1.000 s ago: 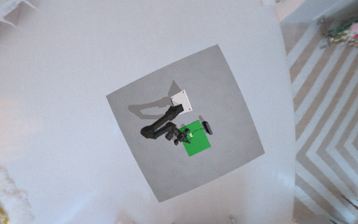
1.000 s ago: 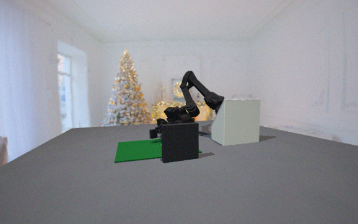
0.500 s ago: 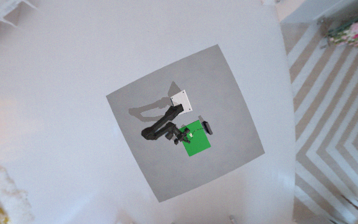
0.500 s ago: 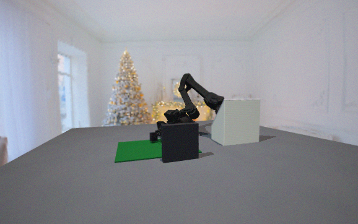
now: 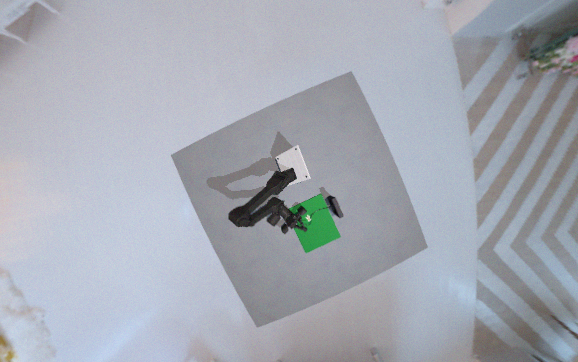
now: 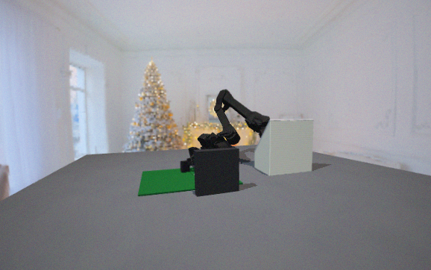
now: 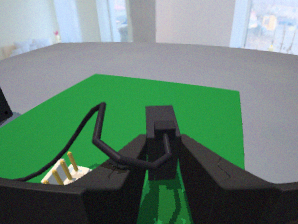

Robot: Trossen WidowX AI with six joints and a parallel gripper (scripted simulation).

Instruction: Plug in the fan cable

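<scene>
The black fan plug is 10 mm ahead of my gripper tip and 10 mm below it. From my gripper tip the other things lie so: black fan (70 mm behind, 210 mm to the left, 30 mm above); then board (70 mm to the left, 50 mm below); then white four-pin fan header (40 mm behind, 50 mm to the left, 30 mm below).
</scene>
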